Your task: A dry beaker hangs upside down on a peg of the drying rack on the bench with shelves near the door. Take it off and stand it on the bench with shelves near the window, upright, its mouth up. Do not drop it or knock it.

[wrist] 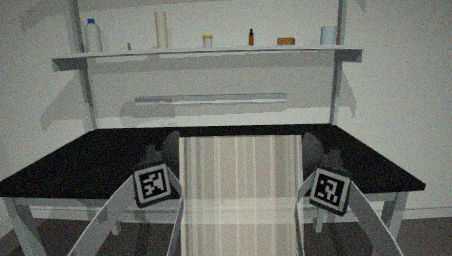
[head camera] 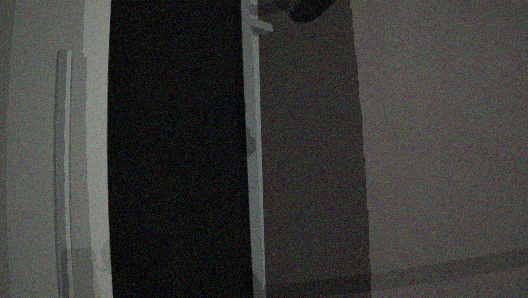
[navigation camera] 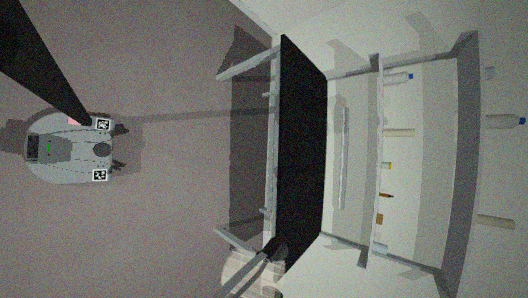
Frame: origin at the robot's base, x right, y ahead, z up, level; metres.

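Where they show: gripper, fingertip midpoint: (wrist: pixel 241 151) (navigation camera: pixel 280 266); robot's base at its link origin: (navigation camera: pixel 102 148).
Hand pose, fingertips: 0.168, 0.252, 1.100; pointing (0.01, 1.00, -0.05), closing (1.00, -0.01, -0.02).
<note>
Things, the pixels of their top centre, and the offset from my fingertips, as dx, dy, dz. "spot": a spot on its surface instead. Level surfaces: height alone.
- clear beaker at its top centre: (wrist: pixel 240 124) (navigation camera: pixel 280 294) +0.000, -0.050, +0.036
- black-topped bench with shelves, surface height: dz -0.338
- blue-capped bottle at a spot on its surface: (wrist: pixel 94 37) (navigation camera: pixel 396 80) spot: -0.763, +1.065, +0.200
- cream cylinder at a spot on its surface: (wrist: pixel 161 30) (navigation camera: pixel 397 133) spot: -0.382, +1.022, +0.208
- yellow-lidded jar at a spot on its surface: (wrist: pixel 207 41) spot: -0.165, +1.056, +0.149
- brown block at a spot on its surface: (wrist: pixel 286 41) spot: +0.222, +1.066, +0.141
- pale-blue container at a spot on its surface: (wrist: pixel 328 35) spot: +0.422, +1.052, +0.167
My gripper (navigation camera: pixel 273 271) (wrist: pixel 241 151) is shut on a clear beaker (navigation camera: pixel 242 272) (wrist: pixel 240 200), with one fingertip on each side. The beaker looks striped and see-through; its axis is about vertical in the wrist view, and I cannot tell which end is its mouth. A black-topped bench with shelves (head camera: pixel 175 150) (navigation camera: pixel 300 150) (wrist: pixel 120 157) stands ahead. In the navigation view the beaker is by the bench's front edge, near one corner. A dark part of the gripper shows at the head view's top edge. The drying rack, door and window do not show.
Above the bench, a shelf board (navigation camera: pixel 371 150) (wrist: pixel 225 51) bears a blue-capped bottle (navigation camera: pixel 397 78) (wrist: pixel 94 37), a cream cylinder (navigation camera: pixel 399 132) (wrist: pixel 161 30), a yellow-lidded jar (wrist: pixel 207 41), a brown block (wrist: pixel 286 41) and a pale-blue container (wrist: pixel 328 35). A rail (head camera: pixel 67 150) (wrist: pixel 210 99) runs along the wall. My base (navigation camera: pixel 60 167) stands back from the bench.
</note>
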